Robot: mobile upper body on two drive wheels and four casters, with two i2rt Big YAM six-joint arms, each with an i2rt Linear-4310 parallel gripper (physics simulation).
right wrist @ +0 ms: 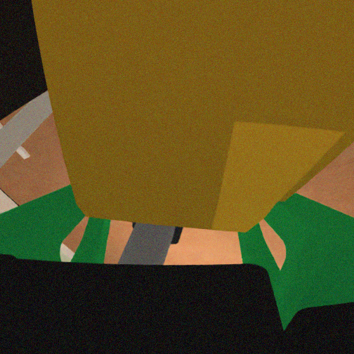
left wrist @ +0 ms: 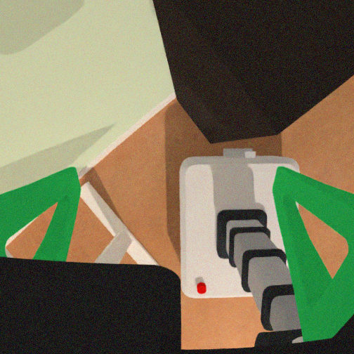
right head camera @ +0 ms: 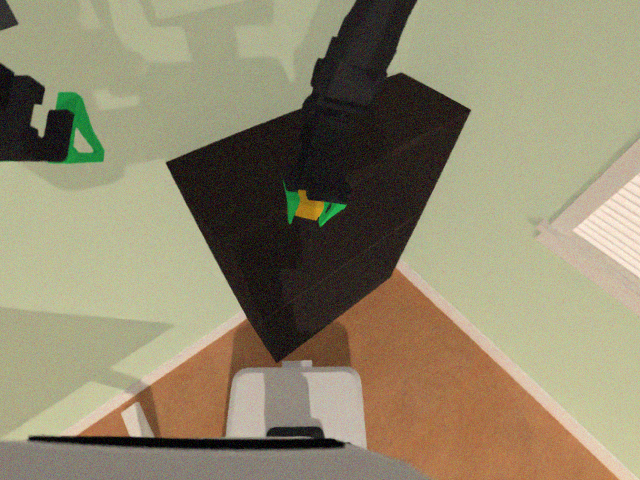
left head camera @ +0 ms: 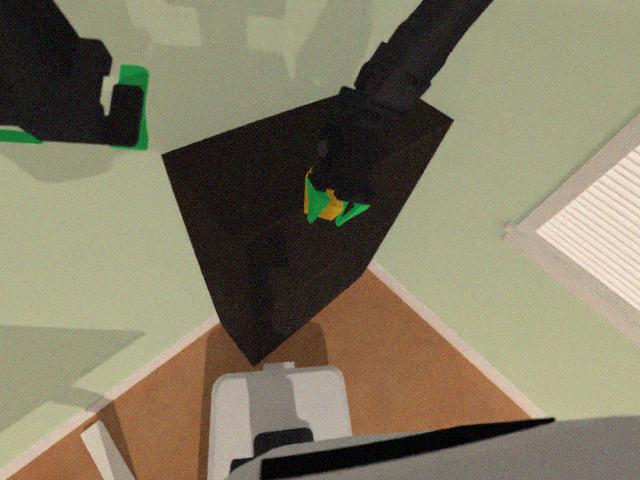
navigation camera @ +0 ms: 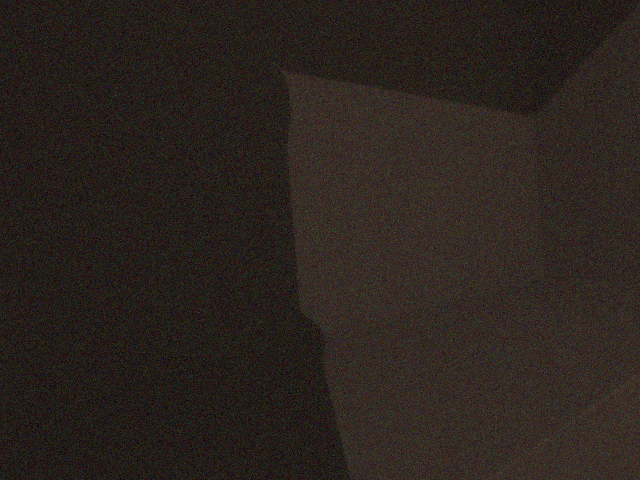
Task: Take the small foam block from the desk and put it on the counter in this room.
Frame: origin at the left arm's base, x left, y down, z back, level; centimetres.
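Seen in the pictures: left gripper, fingertip midpoint: [right head camera: 63,155] [left head camera: 94,140]; right gripper, fingertip midpoint: [right head camera: 304,223] [left head camera: 323,223].
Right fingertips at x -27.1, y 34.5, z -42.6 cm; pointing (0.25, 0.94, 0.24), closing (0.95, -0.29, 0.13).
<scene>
Pixels of each thing's top centre, then the offset from my right fingertips to it. "spot": a spot on its surface instead.
- small foam block at its top centre: [left head camera: 326,178] [right head camera: 307,178] dx -0.5, dy -5.6, dz -6.3 cm
- furniture at a spot on its surface: [left head camera: 222,206] spot: dx +18.5, dy +0.5, dz -4.2 cm
- slatted panel at a spot on its surface: [right head camera: 615,227] spot: dx -85.8, dy +12.6, dz -8.9 cm
The small foam block [left head camera: 332,208] [right head camera: 310,205] [right wrist: 175,110] is yellow-orange and sits between the green fingers of my right gripper [left head camera: 324,219] [right head camera: 305,218] [right wrist: 172,176], which is shut on it. In both head camera views they appear over a near-black, flat-topped piece of furniture [left head camera: 222,206] [right head camera: 232,196] [left wrist: 260,60]. Its look fits a counter, but the frames do not settle whether it is counter or desk. The height of the block above it is hard to tell. My left gripper [left head camera: 77,138] [left wrist: 176,177] is open and empty, left of the dark furniture in the head camera views.
A white rounded base [left head camera: 320,397] [right head camera: 336,397] [left wrist: 200,225] stands against the near corner of the dark furniture. A white bar [left head camera: 105,449] [right head camera: 136,421] [left wrist: 107,215] lies at the left. A slatted panel [left head camera: 594,222] [right head camera: 615,227] is at the right. The navigation view is very dark.
</scene>
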